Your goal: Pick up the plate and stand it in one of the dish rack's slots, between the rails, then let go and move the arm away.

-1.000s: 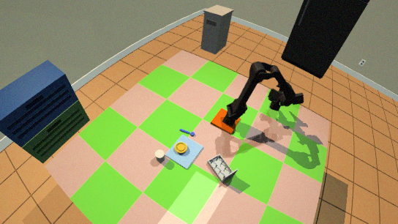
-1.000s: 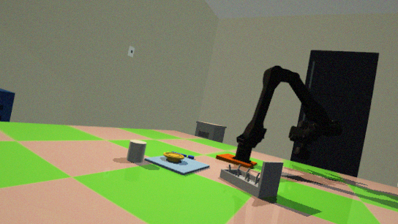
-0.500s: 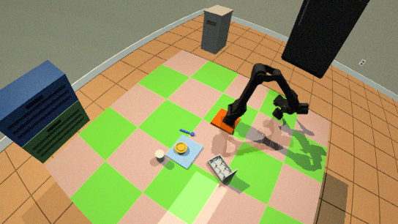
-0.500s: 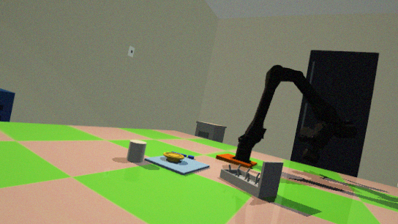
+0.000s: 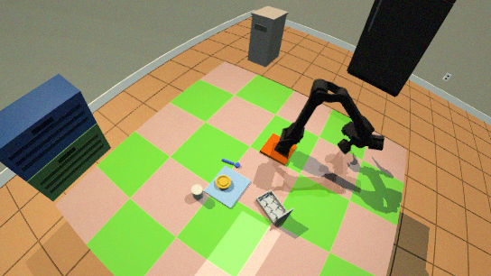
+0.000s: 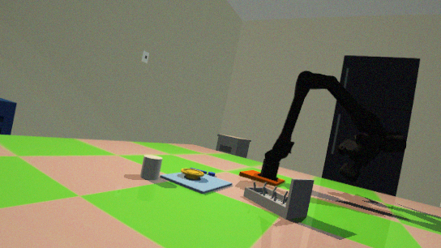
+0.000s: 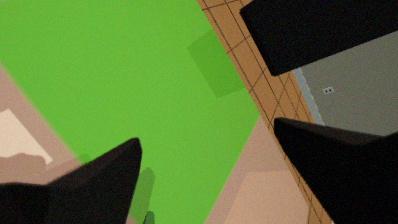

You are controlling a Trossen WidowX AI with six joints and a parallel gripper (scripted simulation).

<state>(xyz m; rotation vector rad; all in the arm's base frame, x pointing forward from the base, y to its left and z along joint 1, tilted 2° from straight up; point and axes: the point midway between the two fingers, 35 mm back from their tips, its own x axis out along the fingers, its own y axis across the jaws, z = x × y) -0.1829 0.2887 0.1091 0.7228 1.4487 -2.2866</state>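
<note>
Right now my gripper tip is 500 mm short of the grey dish rack, 210 mm to the left of it and 60 mm above it. Round my gripper tip: yellow plate (510 mm ahead, 430 mm to the right, 70 mm below); then blue spoon (450 mm to the right, 400 mm ahead, 80 mm below); then light blue mat (510 mm ahead, 410 mm to the right, 80 mm below).
</note>
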